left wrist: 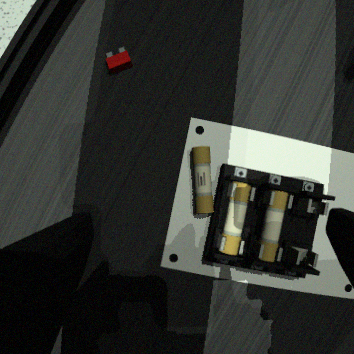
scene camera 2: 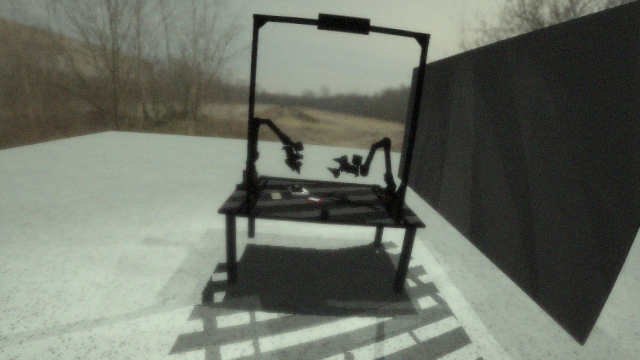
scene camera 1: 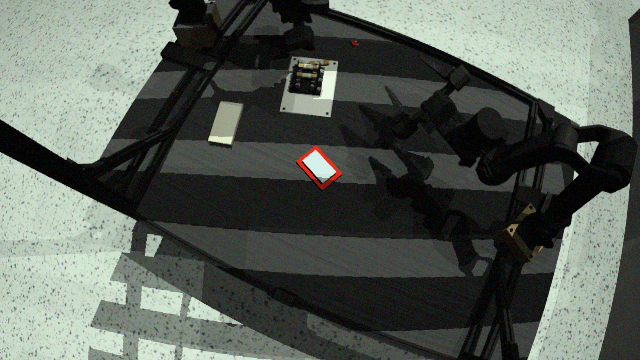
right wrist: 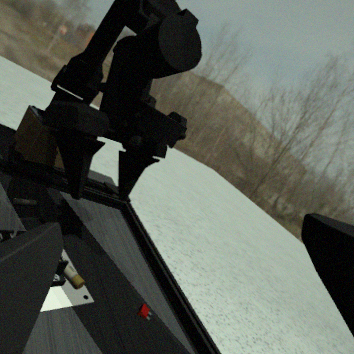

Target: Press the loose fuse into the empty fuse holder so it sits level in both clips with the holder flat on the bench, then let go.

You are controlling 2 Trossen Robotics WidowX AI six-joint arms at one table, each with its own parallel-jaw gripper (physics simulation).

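Seen in the pictures: left gripper, fingertip midpoint: (left wrist: pixel 210 222) (scene camera 2: pixel 296 172) (right wrist: pixel 100 199); right gripper, fingertip midpoint: (scene camera 2: pixel 329 163) (scene camera 1: pixel 402 70) (right wrist: pixel 183 230); left arm's base at its link origin: (scene camera 1: pixel 193 14); right arm's base at its link origin: (scene camera 2: pixel 389 195) (scene camera 1: pixel 531 231).
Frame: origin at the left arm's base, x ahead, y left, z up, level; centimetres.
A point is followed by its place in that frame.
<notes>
A fuse (left wrist: pixel 202 180) {x 34.7, y -8.4, z -9.3 cm} (right wrist: pixel 74 276) {x 36.2, y -8.6, z -9.4 cm} with brass ends lies loose on the white plate (left wrist: pixel 280 150) {x 38.2, y -14.5, z -10.7 cm} (scene camera 1: pixel 305 106) {x 32.7, y -21.5, z -10.7 cm}, beside the black fuse holder (left wrist: pixel 296 220) {x 32.7, y -16.3, z -9.7 cm} (scene camera 1: pixel 306 85) {x 32.4, y -16.0, z -9.7 cm}. Two fuses (left wrist: pixel 235 217) {x 32.4, y -11.0, z -7.7 cm} (left wrist: pixel 273 227) {x 32.1, y -13.8, z -7.6 cm} sit in holder slots. The slot farthest from the loose fuse is empty, with bare upper clips (left wrist: pixel 315 206) {x 34.1, y -17.4, z -9.0 cm} and lower clips (left wrist: pixel 301 256) {x 30.1, y -16.9, z -9.0 cm}. My left gripper (scene camera 2: pixel 295 169) {x 32.9, y -8.1, z 1.1 cm} (left wrist: pixel 210 222) {x 32.9, y -8.1, z 1.1 cm} (right wrist: pixel 100 199) {x 32.9, y -8.1, z 1.1 cm} is open and empty, raised above the plate area. My right gripper (scene camera 1: pixel 373 97) (scene camera 2: pixel 331 165) {x 52.0, y -23.5, z 12.0 cm} (right wrist: pixel 183 230) {x 52.0, y -23.5, z 12.0 cm} is open and empty, well to the right of the plate in scene camera 1.
A small red part (scene camera 1: pixel 354 43) {x 43.6, y -0.1, z -10.4 cm} (left wrist: pixel 119 60) {x 43.3, y -0.3, z -10.0 cm} (right wrist: pixel 145 311) {x 43.8, y -0.1, z -10.3 cm} lies near the table's far edge. A cream block (scene camera 1: pixel 226 124) {x 14.4, y -28.5, z -9.3 cm} (scene camera 2: pixel 276 196) {x 13.8, y -29.4, z -9.4 cm} and a red-rimmed white rectangle (scene camera 1: pixel 320 166) {x 37.9, y -37.0, z -9.4 cm} (scene camera 2: pixel 314 200) {x 37.1, y -39.0, z -9.5 cm} lie on the table. A small pale cylinder (right wrist: pixel 25 201) {x 18.6, y -8.9, z -10.1 cm} lies in shadow.
</notes>
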